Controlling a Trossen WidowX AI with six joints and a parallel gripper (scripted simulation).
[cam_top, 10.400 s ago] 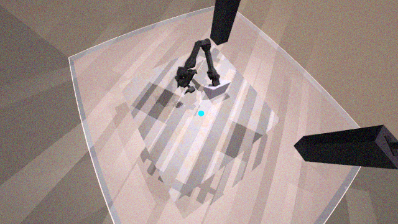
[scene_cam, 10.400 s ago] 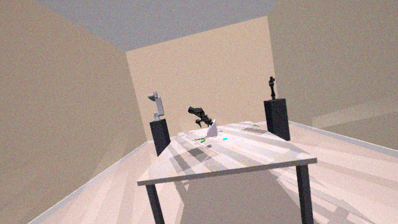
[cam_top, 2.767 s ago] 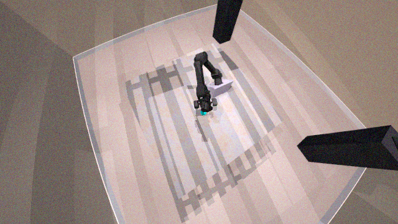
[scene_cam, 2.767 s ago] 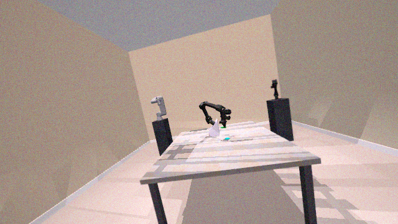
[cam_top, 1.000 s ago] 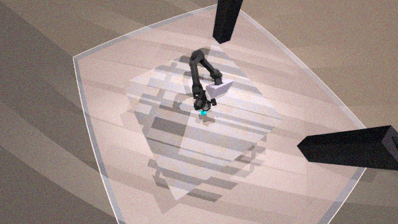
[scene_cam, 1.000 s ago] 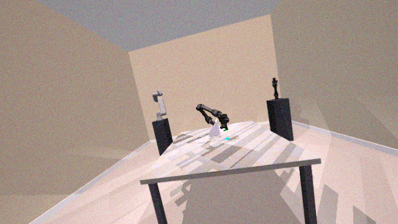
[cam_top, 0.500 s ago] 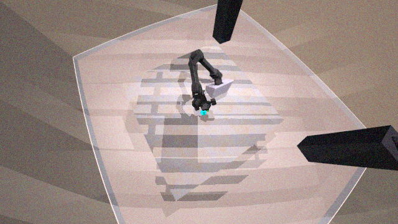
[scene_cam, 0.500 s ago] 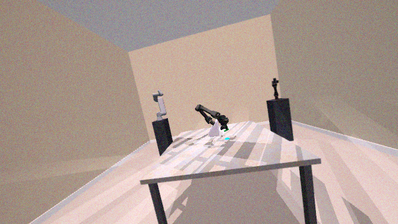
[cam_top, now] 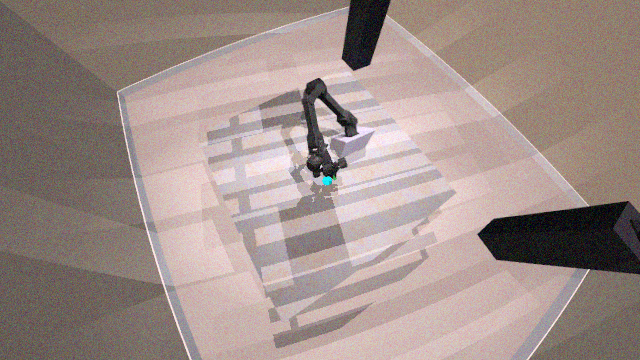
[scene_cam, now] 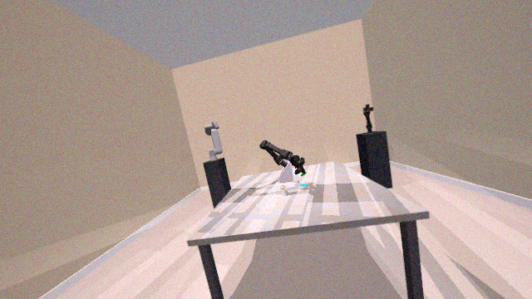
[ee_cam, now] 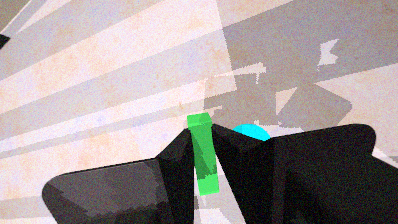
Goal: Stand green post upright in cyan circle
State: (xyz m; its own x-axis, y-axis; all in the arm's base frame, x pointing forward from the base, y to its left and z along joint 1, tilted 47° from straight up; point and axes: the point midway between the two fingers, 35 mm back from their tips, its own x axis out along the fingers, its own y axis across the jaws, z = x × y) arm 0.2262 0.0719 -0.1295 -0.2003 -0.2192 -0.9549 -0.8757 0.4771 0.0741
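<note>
My gripper tip is now 20 mm short of the cyan circle, 30 mm to the left of it and 110 mm above it. Round my gripper tip: green post: 10 mm behind, 20 mm to the right, 10 mm below.
</note>
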